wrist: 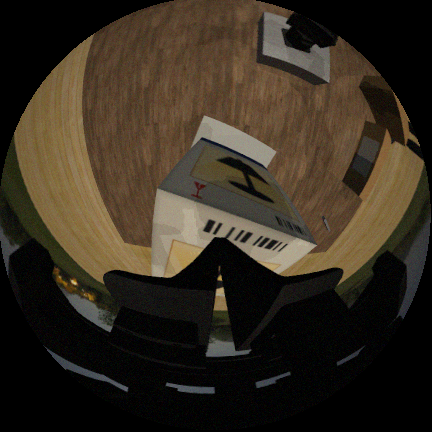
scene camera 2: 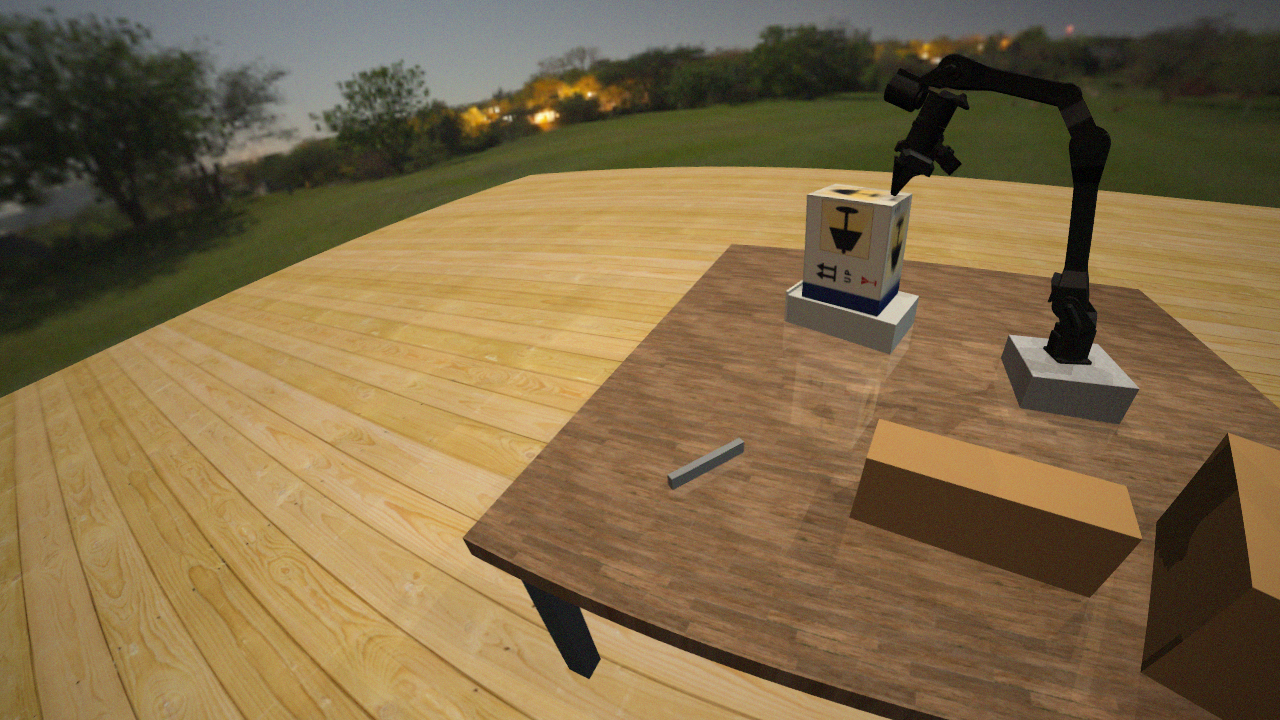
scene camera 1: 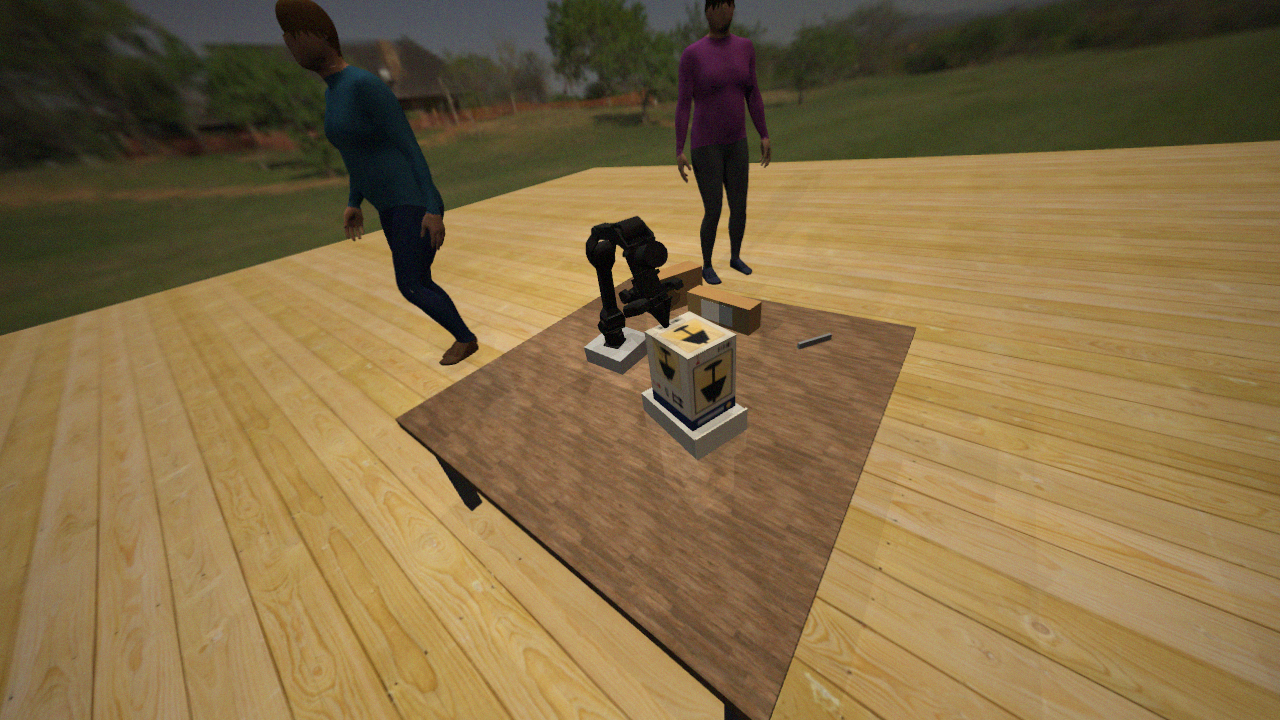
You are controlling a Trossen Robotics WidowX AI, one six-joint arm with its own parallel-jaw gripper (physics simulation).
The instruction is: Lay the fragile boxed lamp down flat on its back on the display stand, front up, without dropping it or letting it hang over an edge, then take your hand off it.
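Places are measured from the arm's base along level axes (x left, y back, z up), in metres.
Pixels of known places: gripper, fingertip midpoint: [wrist: 218, 242] [scene camera 2: 892, 195] [scene camera 1: 666, 327]; arm's base at its link origin: [scene camera 2: 1066, 356] [scene camera 1: 615, 342].
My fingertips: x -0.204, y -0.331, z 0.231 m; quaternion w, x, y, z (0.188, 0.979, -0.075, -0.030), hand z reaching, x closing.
Observation:
Ahead of a thing's pixels: the offset from my fingertips to its top centre.
The boxed lamp [scene camera 1: 713, 380] [scene camera 2: 850, 241] [wrist: 230, 185], white with a navy band at its bottom, stands upright on the low pale display stand [scene camera 1: 720, 434] [scene camera 2: 841, 326] [wrist: 235, 140]. Its printed lamps show upside down, shade toward the band, and the arrows beside "UP" lie sideways. My gripper [scene camera 1: 666, 322] [scene camera 2: 895, 192] [wrist: 218, 242] is shut and empty, pointing down at the robot-side edge of the box's top face. Whether the tips touch the box cannot be told. The fingers hide part of the top in the wrist view.
The arm's base block [scene camera 1: 613, 360] [scene camera 2: 1065, 394] [wrist: 280, 50] stands beside the stand. A brown carton @[dx +0.574, dy +0.049, dz -0.187 m] [scene camera 1: 747, 317] [scene camera 2: 993, 510] [wrist: 367, 160], a second carton @[dx +0.666, dy +0.308, dz -0.137 m] [scene camera 1: 684, 273] [scene camera 2: 1199, 573] and a small grey bar @[dx +0.503, dy -0.310, dz -0.275 m] [scene camera 1: 814, 341] [scene camera 2: 706, 462] [wrist: 326, 223] are on the table. Two people stand beyond it.

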